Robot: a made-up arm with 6 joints. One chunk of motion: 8 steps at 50 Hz.
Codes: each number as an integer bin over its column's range. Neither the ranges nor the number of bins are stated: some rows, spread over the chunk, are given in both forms.
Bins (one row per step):
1: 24 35 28 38 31 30
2: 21 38 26 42 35 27
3: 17 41 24 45 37 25
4: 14 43 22 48 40 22
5: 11 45 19 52 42 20
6: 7 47 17 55 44 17
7: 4 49 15 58 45 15
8: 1 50 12 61 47 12
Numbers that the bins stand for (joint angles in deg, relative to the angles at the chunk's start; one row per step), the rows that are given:
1: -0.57 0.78 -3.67 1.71 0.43 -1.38
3: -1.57 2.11 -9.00 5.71 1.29 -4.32
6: -3.00 3.44 -18.33 11.43 2.29 -9.02
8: -3.86 4.11 -25.00 14.86 2.71 -11.95
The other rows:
2: -1.00 1.44 -6.33 4.00 1.00 -3.14
4: -2.00 2.56 -11.67 7.43 1.71 -6.08
5: -2.43 3.00 -15.67 9.71 2.00 -7.25
7: -3.43 3.89 -21.00 13.14 2.43 -10.19

